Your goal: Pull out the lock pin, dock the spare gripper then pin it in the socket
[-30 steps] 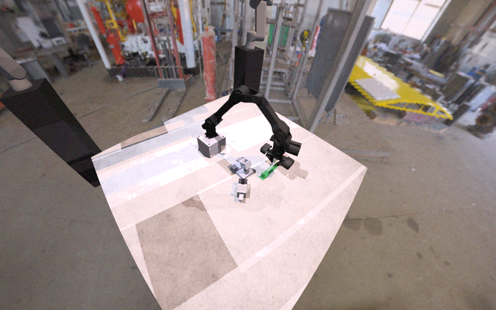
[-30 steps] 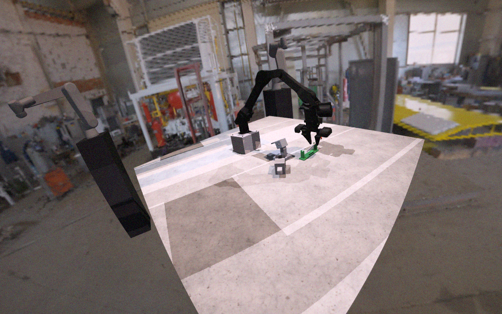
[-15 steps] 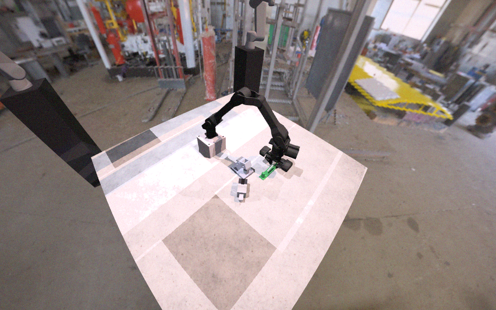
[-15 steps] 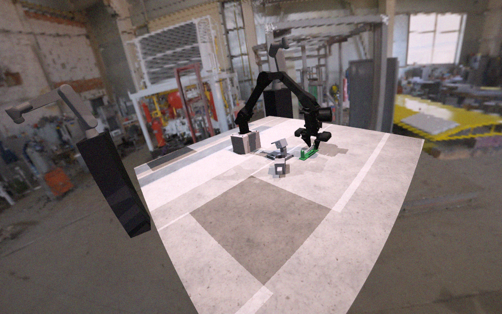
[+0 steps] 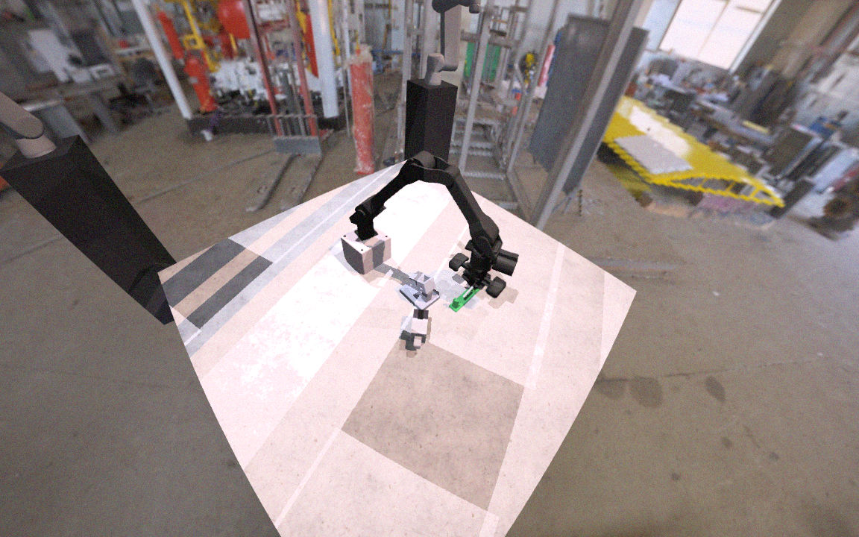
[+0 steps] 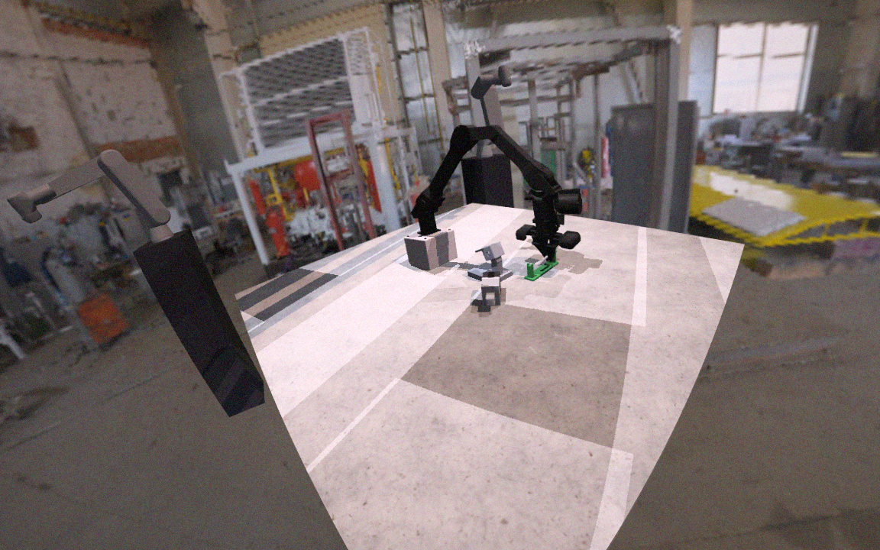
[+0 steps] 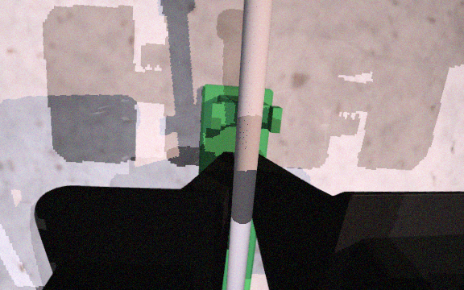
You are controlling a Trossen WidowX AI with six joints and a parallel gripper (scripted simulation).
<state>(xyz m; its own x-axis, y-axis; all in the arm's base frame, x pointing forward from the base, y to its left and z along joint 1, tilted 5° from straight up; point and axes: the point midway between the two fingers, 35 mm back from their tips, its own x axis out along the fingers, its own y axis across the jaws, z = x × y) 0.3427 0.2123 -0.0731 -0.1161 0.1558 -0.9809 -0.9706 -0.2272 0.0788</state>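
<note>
Now: the green stand 1 cm ahead of my gripper tip, 4 cm to the right of it and 1 cm above it. The rest, counted from my gripper tip: spare gripper 3 cm ahead, 25 cm to the right, 1 cm above; then socket 8 cm behind, 16 cm to the right, 3 cm above.
</note>
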